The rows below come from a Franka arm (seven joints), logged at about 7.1 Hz.
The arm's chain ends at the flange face. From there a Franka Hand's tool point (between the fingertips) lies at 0.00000 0.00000 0.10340 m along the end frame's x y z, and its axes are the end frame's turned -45 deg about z.
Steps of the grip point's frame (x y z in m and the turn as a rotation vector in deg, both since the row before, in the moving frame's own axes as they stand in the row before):
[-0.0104 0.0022 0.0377 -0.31 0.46 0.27]
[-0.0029 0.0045 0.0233 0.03 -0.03 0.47]
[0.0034 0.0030 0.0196 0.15 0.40 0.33]
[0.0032 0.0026 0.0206 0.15 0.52 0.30]
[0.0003 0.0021 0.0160 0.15 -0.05 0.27]
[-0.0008 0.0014 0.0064 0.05 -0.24 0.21]
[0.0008 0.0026 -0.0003 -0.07 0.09 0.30]
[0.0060 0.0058 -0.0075 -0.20 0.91 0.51]
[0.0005 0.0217 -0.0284 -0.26 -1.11 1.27]
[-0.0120 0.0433 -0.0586 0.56 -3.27 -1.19]
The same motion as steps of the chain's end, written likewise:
[-0.0068 0.0091 0.0377 0.11 0.54 0.27]
[0.0012 0.0052 0.0233 0.00 -0.04 0.47]
[0.0042 0.0004 0.0196 0.39 0.18 0.33]
[0.0036 0.0004 0.0206 0.47 0.26 0.30]
[0.0020 0.0014 0.0160 0.07 -0.14 0.27]
[0.0008 0.0013 0.0064 -0.13 -0.21 0.21]
[0.0022 0.0013 -0.0003 0.01 0.11 0.30]
[0.0069 0.0008 -0.0075 0.50 0.78 0.51]
[0.0168 0.0133 -0.0284 -0.97 -0.60 1.27]
[0.0270 0.0356 -0.0584 -1.92 -2.71 -1.19]

